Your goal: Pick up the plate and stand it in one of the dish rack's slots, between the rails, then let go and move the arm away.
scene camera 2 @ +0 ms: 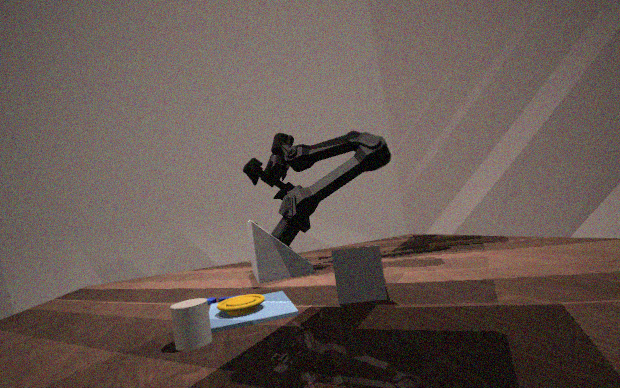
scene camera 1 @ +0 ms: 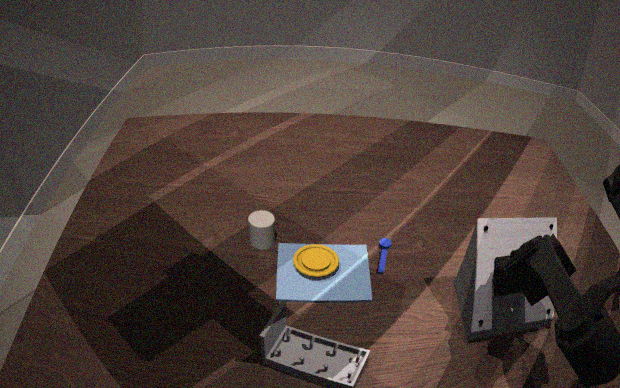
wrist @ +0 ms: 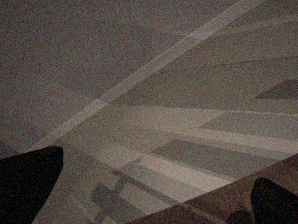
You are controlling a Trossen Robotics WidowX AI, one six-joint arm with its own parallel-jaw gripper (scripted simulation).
Labels:
my gripper: scene camera 2; wrist; not seen in scene camera 1 (out of frame)
same spot on my gripper: (wrist: 36, 172) = (scene camera 2: 257, 180)

